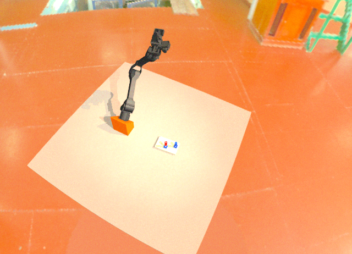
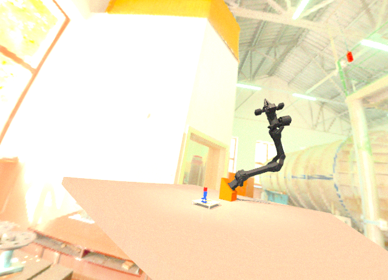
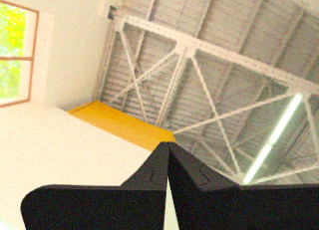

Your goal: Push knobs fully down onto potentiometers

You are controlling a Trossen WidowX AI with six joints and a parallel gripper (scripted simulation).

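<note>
The red knob lies 210 mm ahead of my gripper tip, 270 mm to the right of it and 650 mm below it. From my gripper tip the other things lie so: blue knob (270 mm ahead, 240 mm to the right, 670 mm below).
</note>
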